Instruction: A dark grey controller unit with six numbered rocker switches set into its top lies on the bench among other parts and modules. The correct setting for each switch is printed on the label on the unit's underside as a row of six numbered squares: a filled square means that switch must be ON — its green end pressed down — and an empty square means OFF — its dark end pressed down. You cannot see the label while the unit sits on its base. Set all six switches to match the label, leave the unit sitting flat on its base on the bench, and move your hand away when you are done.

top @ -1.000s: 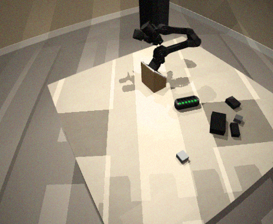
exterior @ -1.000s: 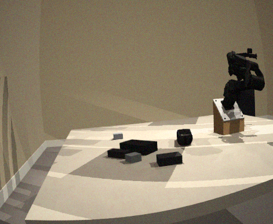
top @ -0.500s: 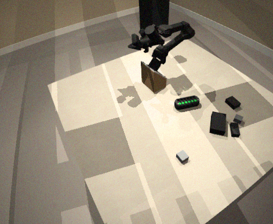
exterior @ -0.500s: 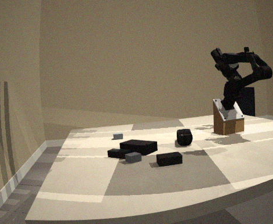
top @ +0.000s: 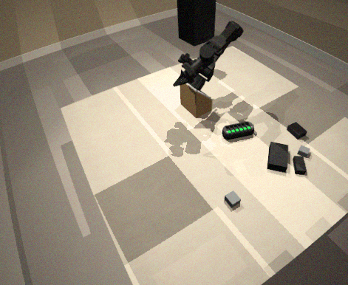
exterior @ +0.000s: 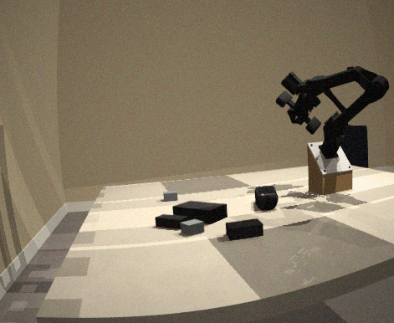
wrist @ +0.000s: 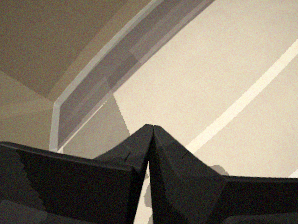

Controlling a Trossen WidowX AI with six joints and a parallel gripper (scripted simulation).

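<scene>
My gripper tip is 450 mm short of the black block, 230 mm to the right of it and 230 mm above it.
</scene>
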